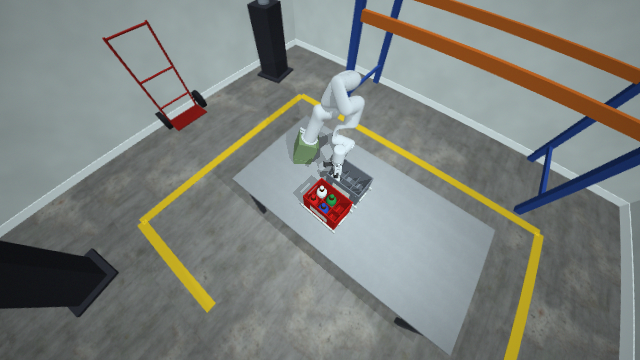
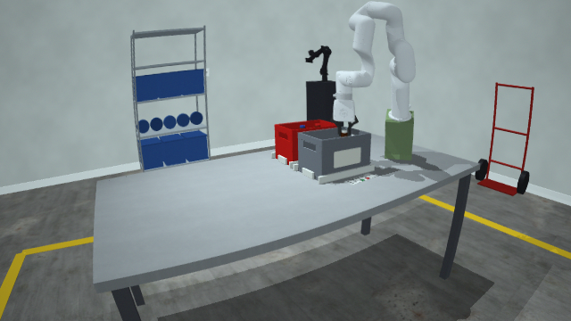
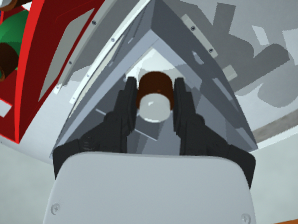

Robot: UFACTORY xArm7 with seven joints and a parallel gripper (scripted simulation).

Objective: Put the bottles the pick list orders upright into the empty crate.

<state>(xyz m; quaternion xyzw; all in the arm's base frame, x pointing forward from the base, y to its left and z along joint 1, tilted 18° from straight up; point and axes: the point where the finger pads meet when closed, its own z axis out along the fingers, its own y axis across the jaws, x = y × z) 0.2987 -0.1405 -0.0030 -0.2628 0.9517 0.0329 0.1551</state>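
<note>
Right now the white-label bottle is 7 cm below my hand. The rest, counted from my hand: red crate (4 cm ahead, 20 cm to the right, 8 cm below); grey crate (10 cm ahead, 3 cm to the left, 8 cm below); green-labelled bottle (6 cm ahead, 16 cm to the right, 8 cm below).
</note>
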